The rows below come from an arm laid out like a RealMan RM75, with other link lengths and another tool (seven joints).
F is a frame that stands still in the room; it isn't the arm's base.
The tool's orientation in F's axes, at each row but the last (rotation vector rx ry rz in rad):
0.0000, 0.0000, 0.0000
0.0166, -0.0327, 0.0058
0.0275, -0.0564, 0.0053
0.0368, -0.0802, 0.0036
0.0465, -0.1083, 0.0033
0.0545, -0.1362, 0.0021
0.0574, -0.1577, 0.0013
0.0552, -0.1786, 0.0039
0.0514, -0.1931, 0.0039
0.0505, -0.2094, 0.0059
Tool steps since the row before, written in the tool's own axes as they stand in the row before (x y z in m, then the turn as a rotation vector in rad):
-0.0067, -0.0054, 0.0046, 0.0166, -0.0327, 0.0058
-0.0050, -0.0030, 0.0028, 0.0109, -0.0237, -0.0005
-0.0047, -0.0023, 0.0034, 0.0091, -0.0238, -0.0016
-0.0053, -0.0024, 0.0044, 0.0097, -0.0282, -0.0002
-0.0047, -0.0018, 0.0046, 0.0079, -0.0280, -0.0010
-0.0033, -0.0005, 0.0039, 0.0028, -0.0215, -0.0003
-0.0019, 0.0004, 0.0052, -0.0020, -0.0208, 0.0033
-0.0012, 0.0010, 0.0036, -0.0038, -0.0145, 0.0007
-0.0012, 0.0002, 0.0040, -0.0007, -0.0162, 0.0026
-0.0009, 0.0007, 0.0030, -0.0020, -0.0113, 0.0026
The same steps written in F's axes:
-0.0067, -0.0054, 0.0046, 0.0166, -0.0327, 0.0058
-0.0051, -0.0031, 0.0026, 0.0111, -0.0236, -0.0005
-0.0049, -0.0024, 0.0031, 0.0093, -0.0237, -0.0017
-0.0056, -0.0026, 0.0039, 0.0098, -0.0282, -0.0005
-0.0052, -0.0020, 0.0040, 0.0081, -0.0279, -0.0014
-0.0038, -0.0007, 0.0034, 0.0029, -0.0215, -0.0011
-0.0027, 0.0001, 0.0049, -0.0024, -0.0209, 0.0018
-0.0018, 0.0008, 0.0034, -0.0037, -0.0145, -0.0008
-0.0019, 0.0000, 0.0037, -0.0010, -0.0163, 0.0016
-0.0015, 0.0005, 0.0028, -0.0024, -0.0114, 0.0016

